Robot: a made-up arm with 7 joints. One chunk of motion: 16 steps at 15 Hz.
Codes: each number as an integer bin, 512 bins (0 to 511) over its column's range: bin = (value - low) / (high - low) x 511, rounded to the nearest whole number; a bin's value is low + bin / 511 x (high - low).
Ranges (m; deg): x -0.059..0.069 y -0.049..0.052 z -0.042..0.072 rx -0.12..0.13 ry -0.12..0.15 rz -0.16..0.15
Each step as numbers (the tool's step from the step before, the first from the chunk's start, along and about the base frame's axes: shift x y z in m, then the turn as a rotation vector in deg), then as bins.
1 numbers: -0.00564 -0.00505 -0.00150 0.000 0.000 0.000
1 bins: 213 222 182 245 227 264
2 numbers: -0.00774 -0.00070 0.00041 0.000 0.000 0.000
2 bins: 205 244 190 245 227 264
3 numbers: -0.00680 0.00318 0.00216 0.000 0.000 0.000
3 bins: 208 264 198 245 227 264
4 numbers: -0.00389 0.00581 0.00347 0.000 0.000 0.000
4 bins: 220 277 204 245 227 264
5 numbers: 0.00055 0.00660 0.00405 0.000 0.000 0.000
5 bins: 238 281 206 245 227 264
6 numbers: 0.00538 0.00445 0.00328 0.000 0.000 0.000
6 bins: 257 270 203 245 227 264
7 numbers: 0.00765 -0.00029 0.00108 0.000 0.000 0.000
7 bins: 266 246 193 245 227 264
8 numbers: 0.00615 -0.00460 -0.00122 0.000 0.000 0.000
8 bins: 260 225 183 245 227 264
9 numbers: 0.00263 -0.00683 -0.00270 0.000 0.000 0.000
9 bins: 246 213 176 245 227 264
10 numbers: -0.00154 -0.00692 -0.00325 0.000 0.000 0.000
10 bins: 229 213 174 245 227 264
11 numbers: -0.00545 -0.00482 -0.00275 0.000 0.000 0.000
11 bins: 214 224 176 245 227 264
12 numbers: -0.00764 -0.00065 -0.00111 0.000 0.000 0.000
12 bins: 205 245 183 245 227 264
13 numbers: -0.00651 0.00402 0.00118 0.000 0.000 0.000
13 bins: 210 268 194 245 227 264
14 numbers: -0.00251 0.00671 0.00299 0.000 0.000 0.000
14 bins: 226 282 202 245 227 264
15 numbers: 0.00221 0.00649 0.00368 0.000 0.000 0.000
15 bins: 244 281 205 245 227 264
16 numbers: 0.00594 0.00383 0.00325 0.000 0.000 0.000
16 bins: 259 267 203 245 227 264
